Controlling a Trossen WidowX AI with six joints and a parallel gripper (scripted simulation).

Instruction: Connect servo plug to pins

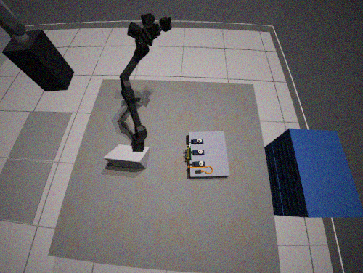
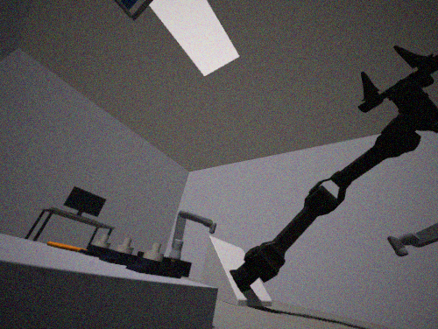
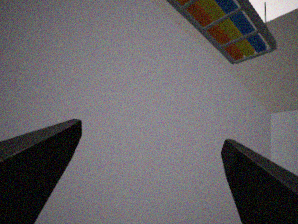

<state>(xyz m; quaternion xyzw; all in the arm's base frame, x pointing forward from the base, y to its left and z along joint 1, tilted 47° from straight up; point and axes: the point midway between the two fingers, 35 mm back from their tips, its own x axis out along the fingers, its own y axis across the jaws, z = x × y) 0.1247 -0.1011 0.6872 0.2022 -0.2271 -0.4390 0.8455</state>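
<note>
Now: the grey printed holder 58 cm below my gripper tip, 45 cm to the right of it and 27 cm ahead of it.
</note>
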